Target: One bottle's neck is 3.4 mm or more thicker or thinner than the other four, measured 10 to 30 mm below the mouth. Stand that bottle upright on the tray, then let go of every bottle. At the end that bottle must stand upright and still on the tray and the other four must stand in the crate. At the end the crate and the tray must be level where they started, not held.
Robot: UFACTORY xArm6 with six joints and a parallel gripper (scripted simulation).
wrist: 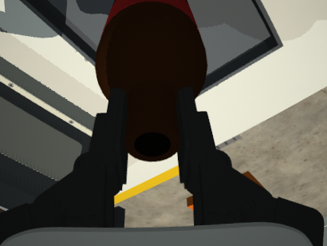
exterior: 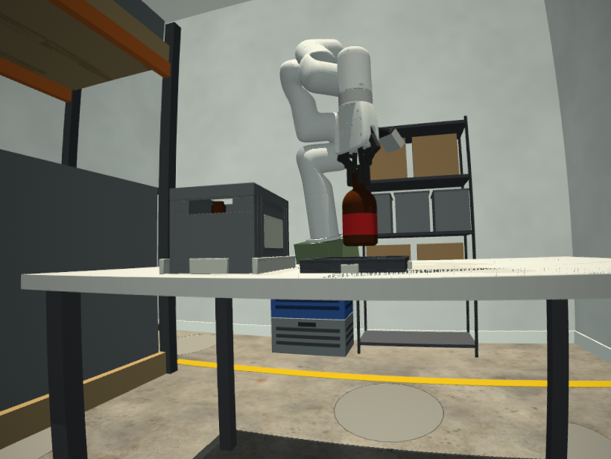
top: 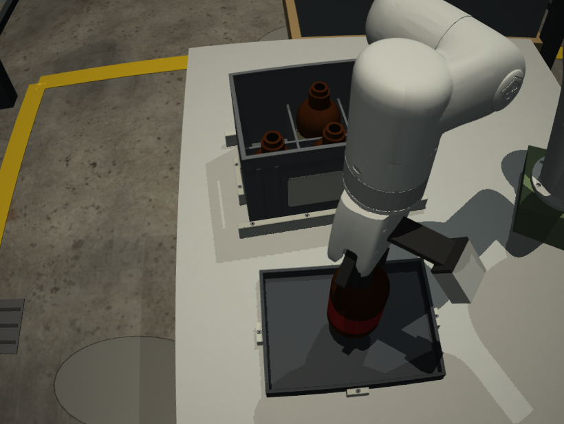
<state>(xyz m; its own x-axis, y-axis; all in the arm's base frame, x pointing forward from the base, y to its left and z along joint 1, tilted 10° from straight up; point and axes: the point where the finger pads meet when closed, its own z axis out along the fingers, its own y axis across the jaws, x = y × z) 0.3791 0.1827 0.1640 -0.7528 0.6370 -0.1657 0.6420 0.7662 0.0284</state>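
Now: hand 7 cm above the glass bottle. From my hand the other things lie so: dark tray 19 cm below; dark crate 29 cm to the right, 12 cm below.
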